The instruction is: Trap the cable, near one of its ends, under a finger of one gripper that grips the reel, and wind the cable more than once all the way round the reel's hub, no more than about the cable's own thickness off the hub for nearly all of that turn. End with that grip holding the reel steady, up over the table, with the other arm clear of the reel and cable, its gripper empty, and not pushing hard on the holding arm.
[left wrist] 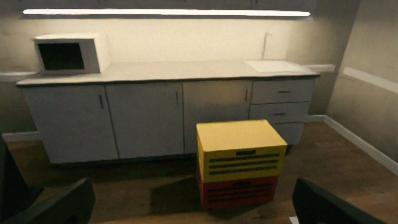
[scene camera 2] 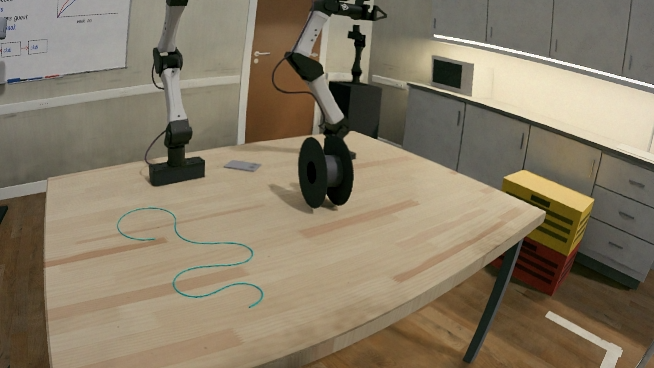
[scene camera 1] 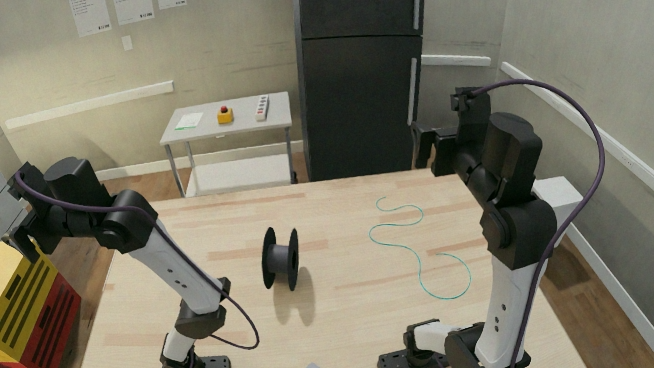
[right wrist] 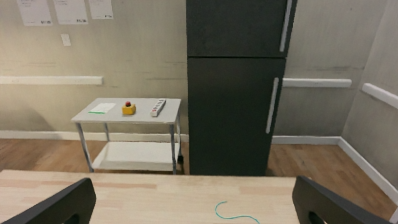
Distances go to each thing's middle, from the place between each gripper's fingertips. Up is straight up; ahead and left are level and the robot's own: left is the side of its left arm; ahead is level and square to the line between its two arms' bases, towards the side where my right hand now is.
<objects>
Now: left hand 50 cm above the black reel (scene camera 2: 329, 170), 40 cm to the left of it and 34 cm short of it.
The black reel is 180 mm ahead of my right hand (scene camera 1: 437, 122), 330 mm to the left of it and 530 mm below it.
</objects>
